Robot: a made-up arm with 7 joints. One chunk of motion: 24 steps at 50 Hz.
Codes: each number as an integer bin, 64 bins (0 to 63) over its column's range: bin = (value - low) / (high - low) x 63, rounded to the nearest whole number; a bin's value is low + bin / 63 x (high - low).
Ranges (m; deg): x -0.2..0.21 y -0.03..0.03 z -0.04..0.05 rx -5..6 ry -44..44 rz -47..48
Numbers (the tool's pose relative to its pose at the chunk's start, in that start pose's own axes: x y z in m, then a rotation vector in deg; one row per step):
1: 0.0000 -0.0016 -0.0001 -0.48 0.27 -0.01
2: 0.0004 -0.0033 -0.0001 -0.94 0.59 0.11
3: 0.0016 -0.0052 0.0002 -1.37 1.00 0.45
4: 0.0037 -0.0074 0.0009 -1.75 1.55 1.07
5: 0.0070 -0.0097 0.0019 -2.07 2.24 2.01
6: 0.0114 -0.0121 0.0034 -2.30 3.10 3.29
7: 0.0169 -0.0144 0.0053 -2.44 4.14 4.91
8: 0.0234 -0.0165 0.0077 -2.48 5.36 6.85
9: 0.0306 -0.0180 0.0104 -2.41 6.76 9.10
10: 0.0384 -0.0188 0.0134 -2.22 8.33 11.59
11: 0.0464 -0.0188 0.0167 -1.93 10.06 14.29
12: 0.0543 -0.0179 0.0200 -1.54 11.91 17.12
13: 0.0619 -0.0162 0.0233 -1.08 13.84 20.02
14: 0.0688 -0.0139 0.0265 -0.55 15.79 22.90
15: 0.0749 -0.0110 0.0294 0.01 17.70 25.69
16: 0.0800 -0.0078 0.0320 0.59 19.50 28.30
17: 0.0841 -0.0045 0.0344 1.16 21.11 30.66
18: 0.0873 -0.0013 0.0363 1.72 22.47 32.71
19: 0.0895 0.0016 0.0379 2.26 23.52 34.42
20: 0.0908 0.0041 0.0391 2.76 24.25 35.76
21: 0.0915 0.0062 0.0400 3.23 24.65 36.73
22: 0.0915 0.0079 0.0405 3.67 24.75 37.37
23: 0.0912 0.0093 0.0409 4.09 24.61 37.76
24: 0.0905 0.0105 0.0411 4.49 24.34 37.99
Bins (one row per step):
1: 31 30 28 26 32 31
2: 31 28 28 23 32 31
3: 31 26 28 21 32 31
4: 31 24 29 19 33 32
5: 32 21 29 17 33 33
6: 32 19 30 15 34 33
7: 33 16 32 15 34 34
8: 34 14 33 14 35 36
9: 35 13 35 15 36 37
10: 37 12 37 16 37 39
11: 38 12 40 18 39 41
12: 39 13 42 20 40 43
13: 40 14 44 22 41 44
14: 41 17 47 25 43 46
15: 42 20 49 29 44 48
16: 43 23 50 32 45 50
17: 44 27 52 35 47 52
18: 44 30 53 38 48 53
19: 44 33 55 42 48 54
20: 45 36 55 44 49 55
21: 45 38 56 47 49 56
22: 45 40 56 50 49 56
23: 45 41 57 52 49 56
24: 45 43 57 54 49 56

